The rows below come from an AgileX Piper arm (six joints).
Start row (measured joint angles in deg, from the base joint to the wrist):
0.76, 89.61, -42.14, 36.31, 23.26, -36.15
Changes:
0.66, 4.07, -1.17, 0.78, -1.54, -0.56
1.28, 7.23, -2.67, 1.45, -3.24, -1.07
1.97, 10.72, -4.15, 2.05, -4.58, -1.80
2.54, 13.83, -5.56, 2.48, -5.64, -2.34
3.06, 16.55, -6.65, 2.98, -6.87, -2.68
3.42, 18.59, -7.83, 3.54, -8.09, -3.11
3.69, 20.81, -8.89, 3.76, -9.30, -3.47
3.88, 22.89, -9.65, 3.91, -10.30, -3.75
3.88, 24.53, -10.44, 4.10, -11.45, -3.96
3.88, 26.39, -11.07, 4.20, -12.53, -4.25
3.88, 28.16, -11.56, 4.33, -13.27, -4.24
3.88, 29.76, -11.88, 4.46, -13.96, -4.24
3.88, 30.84, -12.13, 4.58, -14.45, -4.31
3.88, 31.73, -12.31, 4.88, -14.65, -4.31
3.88, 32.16, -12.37, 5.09, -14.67, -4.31
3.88, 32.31, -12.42, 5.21, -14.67, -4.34
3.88, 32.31, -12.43, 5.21, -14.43, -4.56
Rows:
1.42, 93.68, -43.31, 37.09, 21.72, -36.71
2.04, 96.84, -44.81, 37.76, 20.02, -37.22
2.73, 100.33, -46.29, 38.36, 18.68, -37.95
3.30, 103.44, -47.70, 38.79, 17.62, -38.49
3.82, 106.16, -48.79, 39.29, 16.39, -38.83
4.18, 108.20, -49.97, 39.85, 15.17, -39.26
4.45, 110.42, -51.03, 40.07, 13.96, -39.62
4.64, 112.50, -51.79, 40.22, 12.96, -39.90
4.64, 114.14, -52.58, 40.41, 11.81, -40.11
4.64, 116.00, -53.21, 40.51, 10.73, -40.40
4.64, 117.77, -53.70, 40.64, 9.99, -40.39
4.64, 119.37, -54.02, 40.77, 9.30, -40.39
4.64, 120.45, -54.27, 40.89, 8.81, -40.46
4.64, 121.34, -54.45, 41.19, 8.61, -40.46
4.64, 121.77, -54.51, 41.40, 8.59, -40.46
4.64, 121.92, -54.56, 41.52, 8.59, -40.49
4.64, 121.92, -54.57, 41.52, 8.83, -40.71

